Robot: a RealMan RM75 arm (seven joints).
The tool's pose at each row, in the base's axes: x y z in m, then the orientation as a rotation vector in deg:
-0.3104 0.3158 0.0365 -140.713 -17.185 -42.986
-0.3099 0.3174 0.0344 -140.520 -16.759 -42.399
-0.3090 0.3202 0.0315 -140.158 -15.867 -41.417
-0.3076 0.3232 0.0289 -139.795 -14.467 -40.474
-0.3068 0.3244 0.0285 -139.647 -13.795 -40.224
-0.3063 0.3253 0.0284 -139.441 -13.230 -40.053
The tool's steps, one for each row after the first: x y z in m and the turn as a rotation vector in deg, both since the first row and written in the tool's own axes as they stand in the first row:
-0.0007 -0.0002 0.0026 0.303 -0.235 0.487
-0.0015 -0.0009 0.0066 0.819 -0.581 1.435
-0.0017 -0.0018 0.0107 1.248 -0.796 2.735
-0.0012 -0.0023 0.0120 1.366 -0.774 3.301
-0.0008 -0.0028 0.0128 1.527 -0.705 3.779

